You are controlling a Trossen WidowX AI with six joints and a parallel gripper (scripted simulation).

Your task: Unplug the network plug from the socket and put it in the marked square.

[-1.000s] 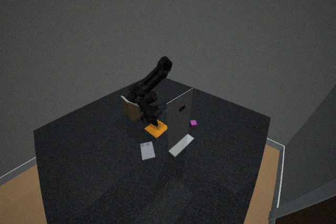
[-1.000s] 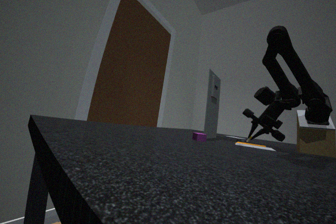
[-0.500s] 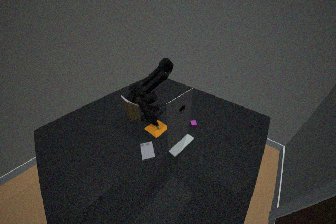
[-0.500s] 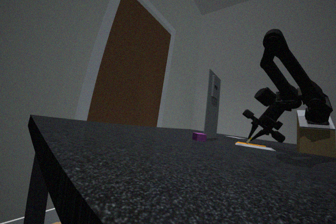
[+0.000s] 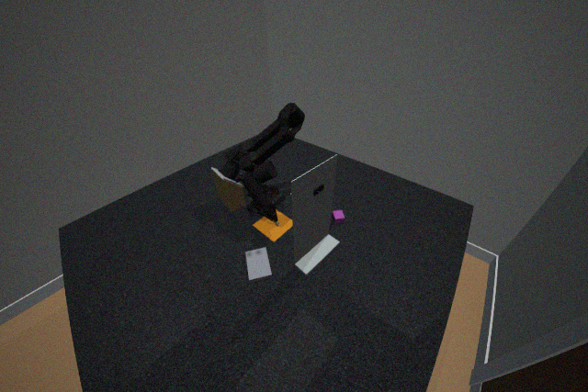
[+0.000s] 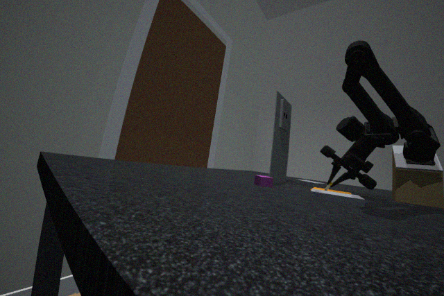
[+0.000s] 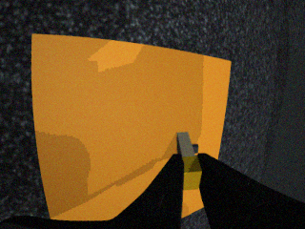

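My gripper tip is now 1 cm past the orange marked square and 2 cm above it. From my gripper tip the other things lie so: grey upright panel: 18 cm ahead, 2 cm to the left, 14 cm above; then network plug: right at my gripper tip.
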